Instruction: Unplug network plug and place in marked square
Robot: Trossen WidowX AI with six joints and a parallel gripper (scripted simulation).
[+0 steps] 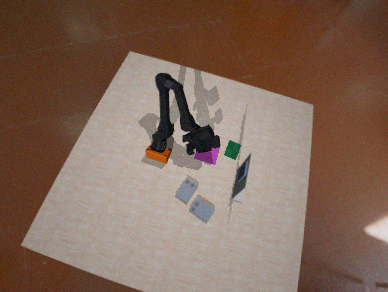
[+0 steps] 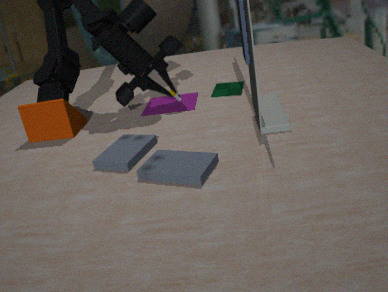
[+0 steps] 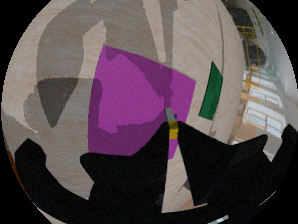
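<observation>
The plug lies right at my gripper tip. Round my gripper tip: purple square (20 mm below, 10 mm to the right, 10 mm behind); then panel (190 mm ahead, 130 mm to the right, 90 mm above).
</observation>
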